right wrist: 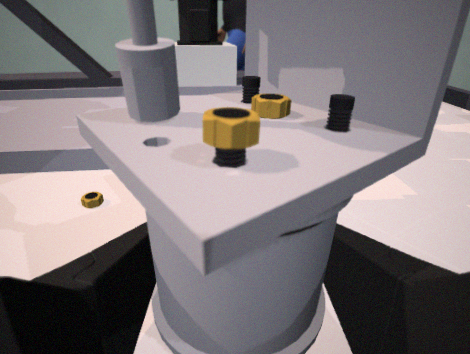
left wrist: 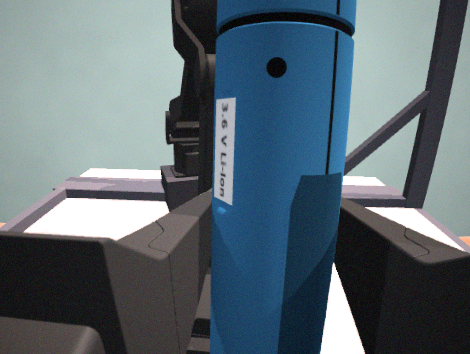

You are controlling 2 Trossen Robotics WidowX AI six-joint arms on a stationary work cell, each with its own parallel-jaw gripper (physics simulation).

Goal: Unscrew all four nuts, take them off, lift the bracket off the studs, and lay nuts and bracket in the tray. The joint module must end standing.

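Places are measured from the left arm's base along level axes (x left, y ahead, z down), in millimetres.
Pixels of known places: left gripper, fingertip midpoint: (left wrist: 270, 205); left arm's base, origin of the base link: (right wrist: 199, 44); right arm's base, origin of the base link: (left wrist: 189, 171).
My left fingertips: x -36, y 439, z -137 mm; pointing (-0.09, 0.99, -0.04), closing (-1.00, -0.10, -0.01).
Ahead of a thing's pixels: the offset from my left fingertips to its top centre. "spot": to the spot under its first point.
My left gripper (left wrist: 270, 205) is shut on the blue power screwdriver @[spot: dx +6, dy -29, dz -34 mm] (left wrist: 275, 130), its handle upright between the fingers. My right gripper (right wrist: 237, 229) is shut around the grey joint module @[dx +27, dy -29, dz +127 mm] (right wrist: 240, 270), which stands upright. The grey bracket @[spot: dx +13, dy +8, dz +135 mm] (right wrist: 195, 195) lies on the module, its wall upright. One gold nut @[dx +20, dy -5, dz +126 mm] (right wrist: 231, 131) sits high on the front stud @[dx +20, dy -5, dz +127 mm] (right wrist: 230, 157). Another nut @[dx +37, dy -36, dz +130 mm] (right wrist: 271, 106) lies on the bracket plate between two bare black studs, the back stud @[dx +34, dy -53, dz +127 mm] (right wrist: 251, 90) and the right stud @[dx +51, dy -21, dz +127 mm] (right wrist: 340, 114). A grey socket @[spot: dx +4, dy -27, dz +124 mm] (right wrist: 148, 82) covers the remaining stud position; any nut under it is hidden.
A loose nut @[dx -43, dy -101, dz +196 mm] (right wrist: 92, 200) lies on the pale surface left of the module. In the left wrist view, a black arm (left wrist: 187, 125) stands behind the screwdriver and a dark frame post (left wrist: 435, 100) rises at right. A white block @[dx +36, dy -439, dz +137 mm] (right wrist: 205, 65) is behind the bracket. I cannot identify the tray.
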